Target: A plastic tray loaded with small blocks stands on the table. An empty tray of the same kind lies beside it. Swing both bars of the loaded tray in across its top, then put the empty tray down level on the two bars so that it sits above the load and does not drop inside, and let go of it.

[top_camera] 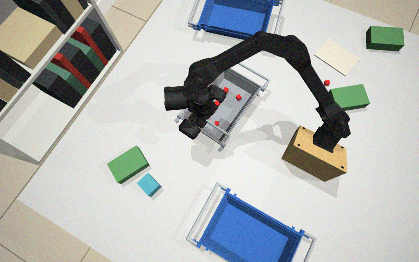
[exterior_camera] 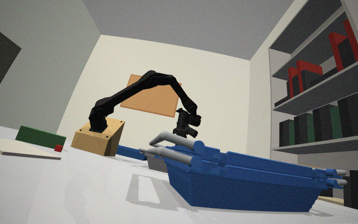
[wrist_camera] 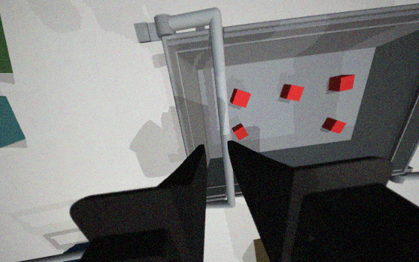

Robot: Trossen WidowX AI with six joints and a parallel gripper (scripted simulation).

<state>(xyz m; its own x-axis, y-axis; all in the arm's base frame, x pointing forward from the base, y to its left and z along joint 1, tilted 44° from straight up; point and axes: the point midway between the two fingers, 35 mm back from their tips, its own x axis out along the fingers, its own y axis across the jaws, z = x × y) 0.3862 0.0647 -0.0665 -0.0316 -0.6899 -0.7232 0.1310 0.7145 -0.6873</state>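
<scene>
My gripper tip is 310 mm past the blue tray, 270 mm to the right of it and 50 mm above it. From my gripper tip the other things lie so: cream sheet (510 mm to the right, 330 mm behind, 90 mm below); then red block (370 mm to the right, 330 mm behind, 80 mm below); then cyan block (280 mm to the left, 80 mm ahead, 70 mm below).
</scene>
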